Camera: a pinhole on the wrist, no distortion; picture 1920 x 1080 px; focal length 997.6 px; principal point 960.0 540.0 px. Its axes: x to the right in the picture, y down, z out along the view. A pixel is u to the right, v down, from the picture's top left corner.
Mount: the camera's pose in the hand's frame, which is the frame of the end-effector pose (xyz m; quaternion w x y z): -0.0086 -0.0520 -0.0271 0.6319 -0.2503 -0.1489 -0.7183
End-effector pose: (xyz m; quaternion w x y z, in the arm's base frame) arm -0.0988 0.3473 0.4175 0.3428 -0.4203 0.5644 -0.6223
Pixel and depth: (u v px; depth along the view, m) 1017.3 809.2 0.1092
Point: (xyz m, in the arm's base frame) -0.0563 0.2865 0.4273
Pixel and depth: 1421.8 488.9 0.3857
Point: 0.2484 0.1615 0.4178
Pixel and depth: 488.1 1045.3 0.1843
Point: -0.0912 0.1963 0.3320
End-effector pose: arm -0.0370 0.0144 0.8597 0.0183 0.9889 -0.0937 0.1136
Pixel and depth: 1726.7 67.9 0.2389
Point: -0.0515 0.0743 0.5617
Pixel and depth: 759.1 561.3 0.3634
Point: 0.0407 -0.2079 0.6504
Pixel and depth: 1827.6 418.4 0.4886
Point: 0.1107 0.1169 0.2530
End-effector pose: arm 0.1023 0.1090 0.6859 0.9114 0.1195 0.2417 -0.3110
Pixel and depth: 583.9 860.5 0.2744
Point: 0.3470 0.1206 0.7441
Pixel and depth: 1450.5 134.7 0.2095
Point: 0.1273 0.0532 0.8992
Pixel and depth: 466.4 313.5 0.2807
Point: 0.2827 0.2383 0.8240
